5 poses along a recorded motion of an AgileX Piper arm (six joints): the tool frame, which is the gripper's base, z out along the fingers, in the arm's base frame.
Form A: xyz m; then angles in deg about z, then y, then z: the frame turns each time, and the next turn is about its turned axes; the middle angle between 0 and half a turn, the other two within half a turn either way.
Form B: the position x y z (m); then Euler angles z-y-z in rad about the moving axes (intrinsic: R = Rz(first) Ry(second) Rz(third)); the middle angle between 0 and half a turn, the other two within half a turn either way. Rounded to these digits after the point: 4 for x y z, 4 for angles.
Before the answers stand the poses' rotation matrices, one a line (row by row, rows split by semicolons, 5 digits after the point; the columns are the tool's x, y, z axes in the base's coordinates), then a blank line. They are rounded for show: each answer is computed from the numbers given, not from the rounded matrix.
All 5 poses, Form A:
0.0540, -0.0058, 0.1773, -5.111, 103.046, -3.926
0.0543, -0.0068, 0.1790, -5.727, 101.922, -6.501
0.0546, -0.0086, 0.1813, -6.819, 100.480, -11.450
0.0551, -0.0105, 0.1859, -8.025, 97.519, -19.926
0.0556, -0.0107, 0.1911, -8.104, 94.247, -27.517
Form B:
-0.23041 0.07348 0.97032; -0.04813 0.99506 -0.08679; -0.97190 -0.06670 -0.22573
-0.21553 0.07587 0.97355; -0.09217 0.99094 -0.09764; -0.97214 -0.11078 -0.20658
-0.20058 0.08052 0.97636; -0.17594 0.97745 -0.11675; -0.96375 -0.19520 -0.18189
-0.16939 0.08709 0.98169; -0.32029 0.93715 -0.13840; -0.93205 -0.33788 -0.13085
-0.13015 0.09115 0.98730; -0.44814 0.88284 -0.14058; -0.88444 -0.46074 -0.07406

0.0540, -0.0058, 0.1773, -0.0892, 1.7985, -0.0685
0.0543, -0.0068, 0.1790, -0.1000, 1.7789, -0.1135
0.0546, -0.0086, 0.1813, -0.1190, 1.7537, -0.1998
0.0551, -0.0105, 0.1859, -0.1401, 1.7020, -0.3478
0.0556, -0.0107, 0.1911, -0.1414, 1.6449, -0.4803

